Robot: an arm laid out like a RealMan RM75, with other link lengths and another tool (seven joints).
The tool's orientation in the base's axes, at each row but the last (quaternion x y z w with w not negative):
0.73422, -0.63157, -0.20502, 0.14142
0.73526, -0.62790, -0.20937, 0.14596
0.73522, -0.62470, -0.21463, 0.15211
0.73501, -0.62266, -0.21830, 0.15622
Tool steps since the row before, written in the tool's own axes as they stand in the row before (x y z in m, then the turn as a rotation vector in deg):
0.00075, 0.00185, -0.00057, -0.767, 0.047, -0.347
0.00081, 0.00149, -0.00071, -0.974, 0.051, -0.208
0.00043, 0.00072, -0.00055, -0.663, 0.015, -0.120
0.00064, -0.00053, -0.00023, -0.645, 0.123, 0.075
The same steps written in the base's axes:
-0.00125, -0.00107, 0.00127, 0.035, 0.730, 0.420
-0.00084, -0.00108, 0.00123, -0.062, 0.940, 0.327
-0.00028, -0.00057, 0.00077, -0.037, 0.644, 0.194
0.00065, -0.00055, -0.00015, -0.226, 0.616, 0.079

